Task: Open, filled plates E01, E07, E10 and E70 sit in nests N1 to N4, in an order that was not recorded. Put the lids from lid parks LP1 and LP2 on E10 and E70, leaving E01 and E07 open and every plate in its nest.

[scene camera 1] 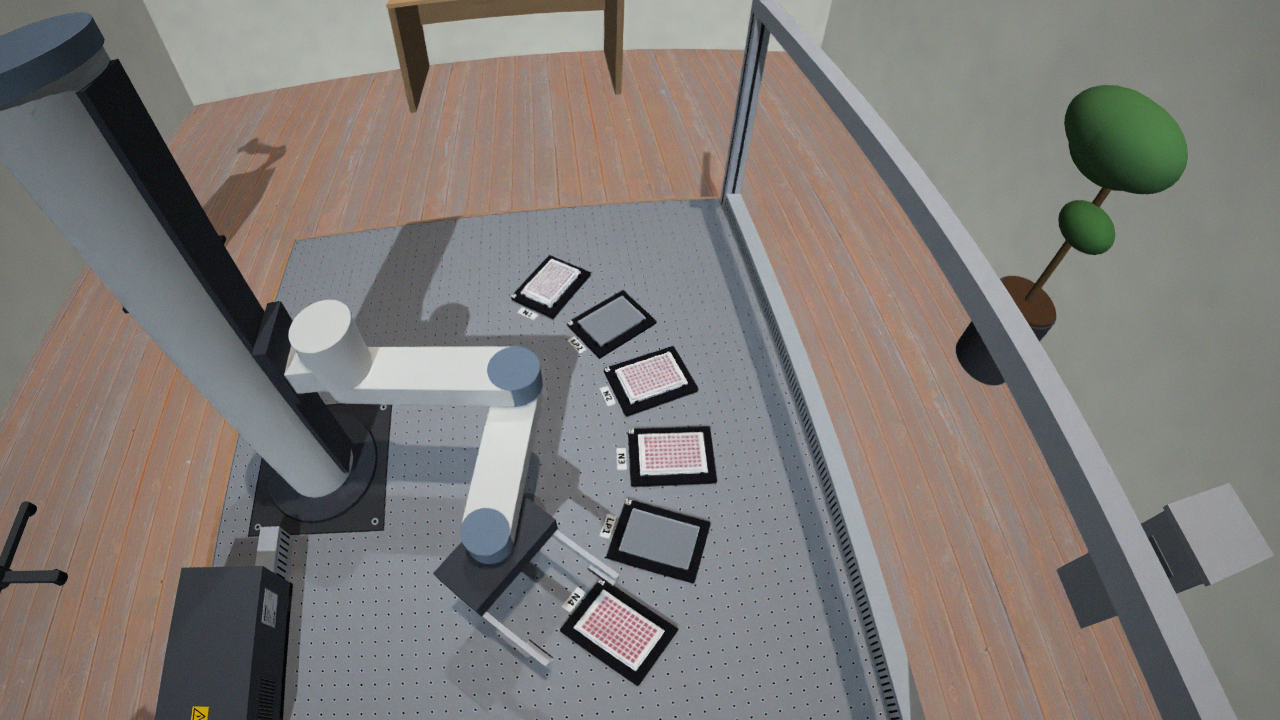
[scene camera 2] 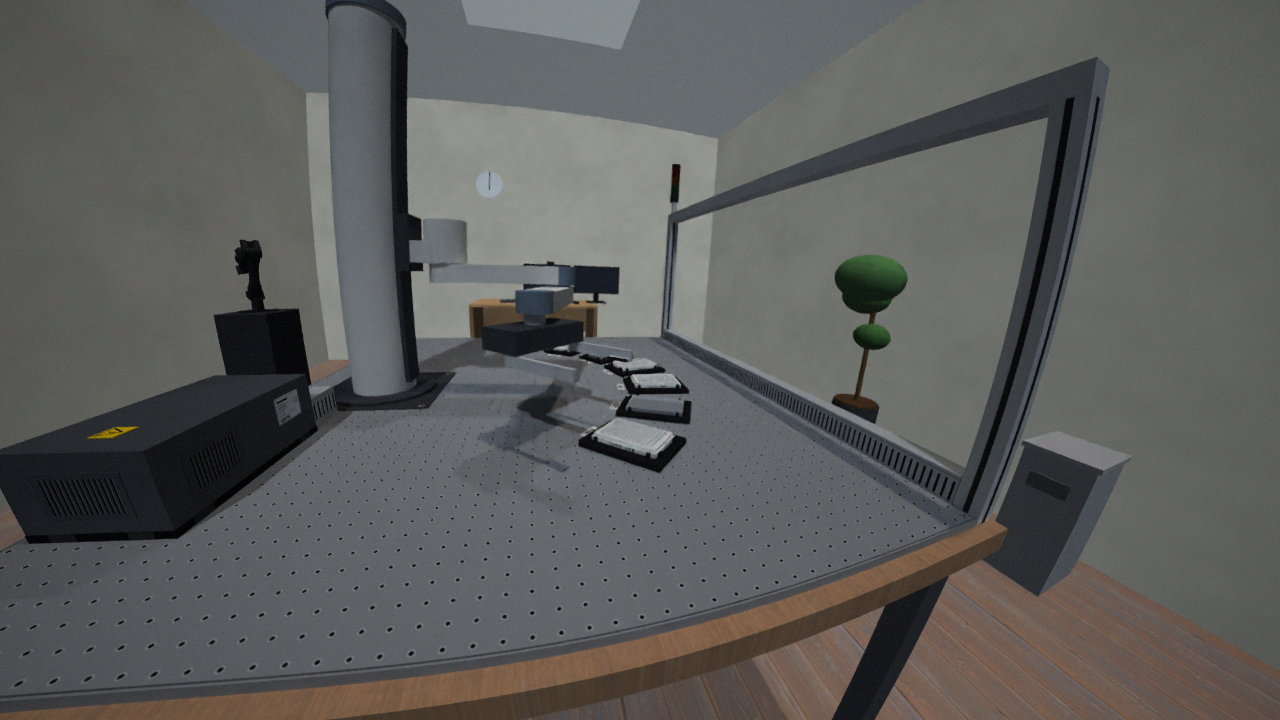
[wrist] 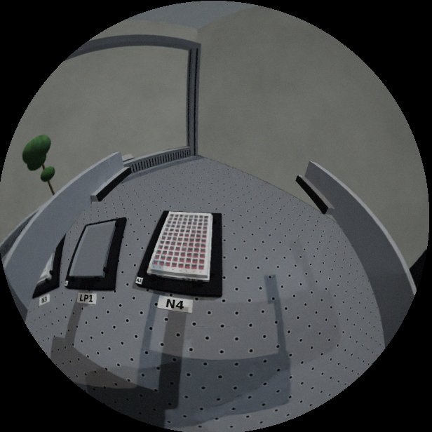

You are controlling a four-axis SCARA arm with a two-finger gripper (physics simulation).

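Seen in the pictures: gripper, fingertip midpoint: [scene camera 1: 583,621] [scene camera 2: 606,364]; arm's base, origin of the base link: [scene camera 1: 323,468] [scene camera 2: 387,393].
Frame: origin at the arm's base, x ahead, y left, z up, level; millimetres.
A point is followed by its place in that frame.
My gripper [scene camera 1: 582,617] {x 513, y -382, z 169 mm} [scene camera 2: 604,364] {x 513, y -382, z 169 mm} [wrist: 213,157] is open and empty, above the board on the column side of nest N4, its fingers pointing towards that nest. The open plate in N4 [scene camera 1: 619,629] {x 568, y -377, z 39 mm} [scene camera 2: 633,437] {x 562, y -395, z 39 mm} [wrist: 184,245] has red wells. Open plates also sit in N3 [scene camera 1: 672,452] {x 715, y -55, z 39 mm} [scene camera 2: 656,381] {x 710, y -80, z 38 mm}, N2 [scene camera 1: 650,376] {x 702, y 126, z 36 mm} and N1 [scene camera 1: 551,282] {x 515, y 422, z 33 mm}; N1's looks paler. A grey lid [scene camera 1: 660,538] {x 664, y -220, z 30 mm} [scene camera 2: 655,405] {x 658, y -232, z 31 mm} [wrist: 91,248] lies in LP1, another lid [scene camera 1: 611,320] {x 641, y 290, z 31 mm} in LP2. No plate's E number is readable. A finger hides part of N3 in the wrist view.
The arm's column [scene camera 1: 223,295] {x 77, y -24, z 541 mm} [scene camera 2: 366,205] {x 25, y -71, z 455 mm} stands at the board's left. A dark control box [scene camera 1: 223,635] {x -95, y -370, z 127 mm} [scene camera 2: 161,452] {x -35, y -532, z 117 mm} stands near it. A framed guard [scene camera 1: 805,429] {x 1004, y -31, z 14 mm} [scene camera 2: 805,402] {x 1004, y -325, z 51 mm} [wrist: 193,100] runs along the far side of the nests. LP1 lies between N3 and N4, LP2 between N1 and N2.
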